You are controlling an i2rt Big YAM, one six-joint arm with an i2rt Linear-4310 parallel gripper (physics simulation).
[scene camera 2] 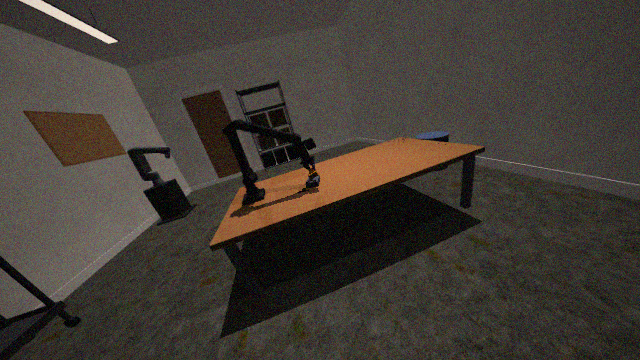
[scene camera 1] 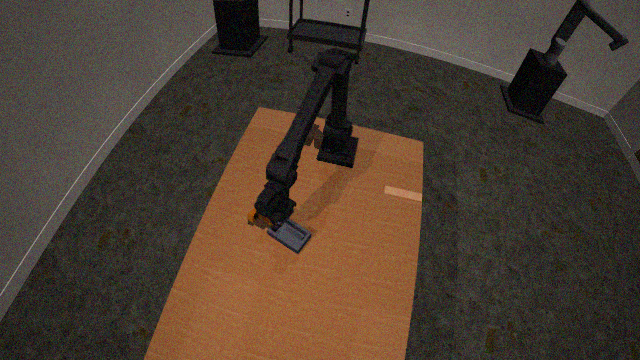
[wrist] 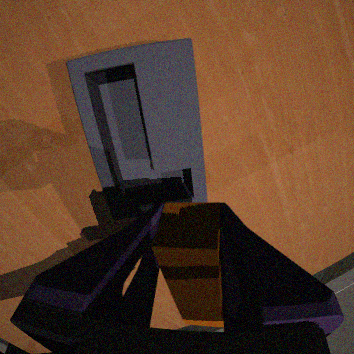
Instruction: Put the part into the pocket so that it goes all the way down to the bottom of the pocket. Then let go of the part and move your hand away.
Labels:
My gripper holds an orange part, which touches nothing else.

